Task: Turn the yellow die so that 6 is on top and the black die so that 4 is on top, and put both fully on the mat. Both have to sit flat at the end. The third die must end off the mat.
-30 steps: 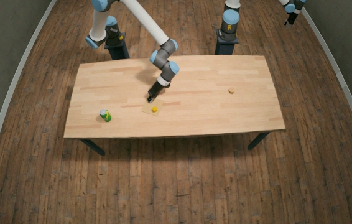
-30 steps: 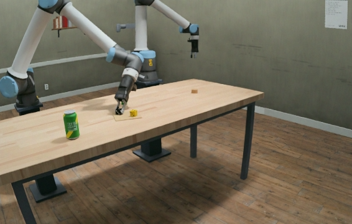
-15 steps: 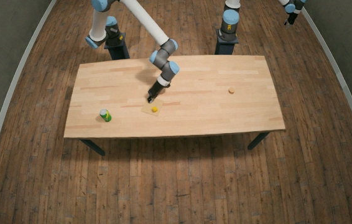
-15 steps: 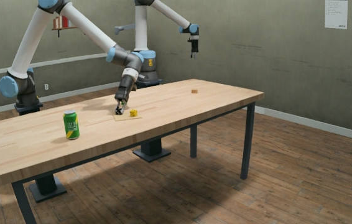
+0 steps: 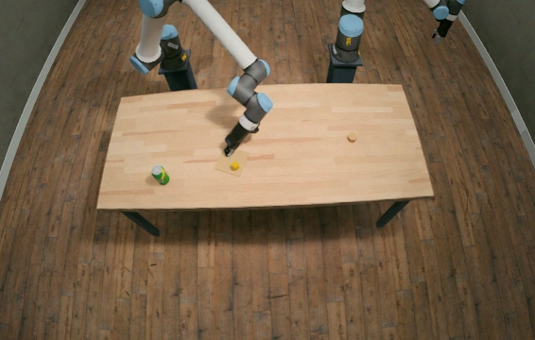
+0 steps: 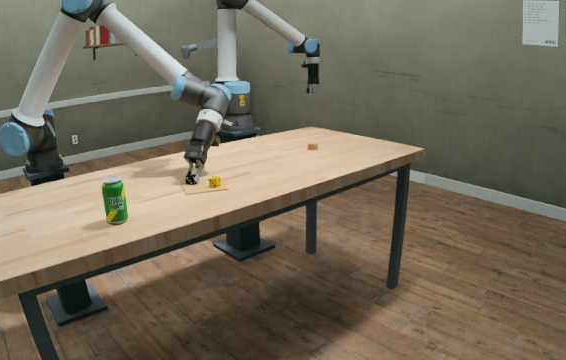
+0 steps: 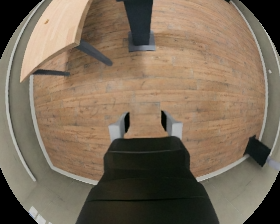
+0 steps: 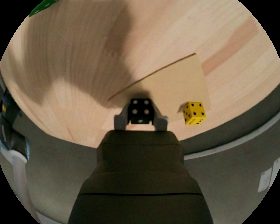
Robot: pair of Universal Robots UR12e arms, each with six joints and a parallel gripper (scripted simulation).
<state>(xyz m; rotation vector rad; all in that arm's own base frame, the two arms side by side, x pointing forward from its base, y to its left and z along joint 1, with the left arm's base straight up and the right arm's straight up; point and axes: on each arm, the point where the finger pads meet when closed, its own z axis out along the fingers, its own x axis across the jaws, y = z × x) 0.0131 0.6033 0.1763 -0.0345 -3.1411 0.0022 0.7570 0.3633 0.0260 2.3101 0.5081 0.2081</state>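
Right now my right hand is 5 cm short of the tan mat, 1 cm to the right of it and 2 cm above it. From my right hand the other things lie so: black die: 1 cm to the right, 1 cm below; green die: 16 cm behind, 12 cm to the left, 1 cm below; yellow die: 8 cm ahead, 4 cm to the left, 1 cm below.
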